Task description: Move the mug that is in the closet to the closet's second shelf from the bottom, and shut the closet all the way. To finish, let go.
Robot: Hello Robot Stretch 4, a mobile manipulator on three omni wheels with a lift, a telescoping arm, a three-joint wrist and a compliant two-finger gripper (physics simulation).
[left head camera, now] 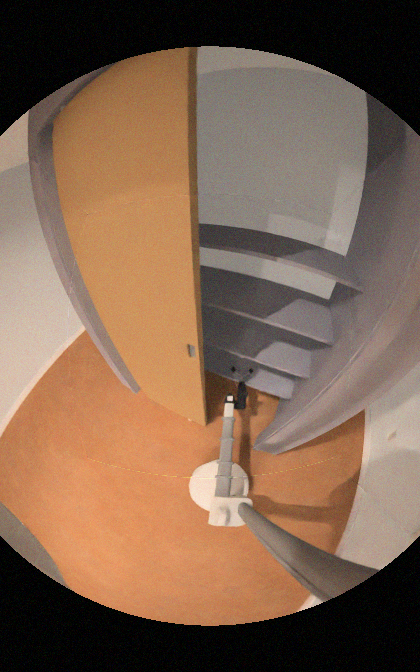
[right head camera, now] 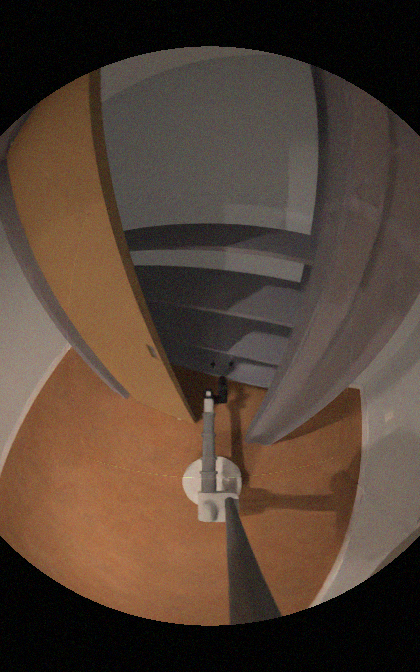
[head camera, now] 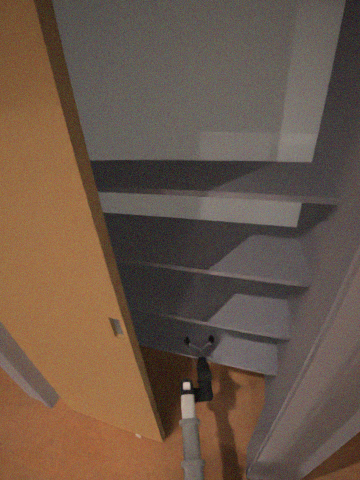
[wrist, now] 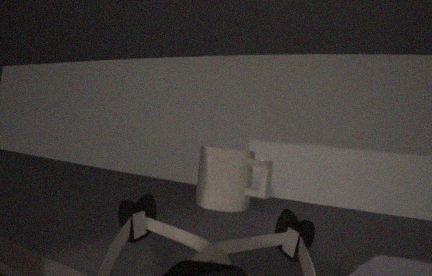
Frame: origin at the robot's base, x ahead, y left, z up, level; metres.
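Seen in the pictures: gripper, fingertip midpoint: [head camera: 198, 336] [wrist: 216, 217].
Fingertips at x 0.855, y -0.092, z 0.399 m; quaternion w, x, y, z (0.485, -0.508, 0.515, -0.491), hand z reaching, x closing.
A point is followed by its place in that frame.
The pale mug [wrist: 223, 178] {x 0.960, y -0.097, z 0.424 m} stands upright inside the closet in the wrist view, its handle to the right; it does not show in the head views. My gripper [head camera: 199, 340] {x 0.855, y -0.092, z 0.399 m} [left head camera: 242, 370] [right head camera: 222, 364] [wrist: 216, 217] {x 0.855, y -0.092, z 0.399 m} is open, with nothing between its fingers. It is at the front of the lowest shelf [head camera: 250, 352] {x 0.742, y -0.355, z 0.379 m} [left head camera: 277, 382], below the edge of the second shelf from the bottom [head camera: 260, 310] {x 0.768, y -0.372, z 0.684 m} [left head camera: 290, 355] [right head camera: 260, 345]. The mug is ahead of the fingers, apart from them, between their two directions. The orange closet door [head camera: 50, 200] {x 0.522, y 0.237, z 1.378 m} [left head camera: 130, 225] [right head camera: 65, 225] stands open on the left.
Higher shelves [head camera: 275, 250] {x 0.816, y -0.409, z 0.988 m} cross the closet above the gripper. A grey side panel [head camera: 320, 320] {x 0.344, y -0.260, z 1.172 m} [left head camera: 350, 350] bounds the opening on the right. The door's edge is close to the left of the arm [head camera: 191, 440] {x 0.357, y -0.002, z 0.520 m} [left head camera: 226, 445]. The door has a recessed handle [head camera: 116, 327] {x 0.518, y 0.189, z 0.980 m}.
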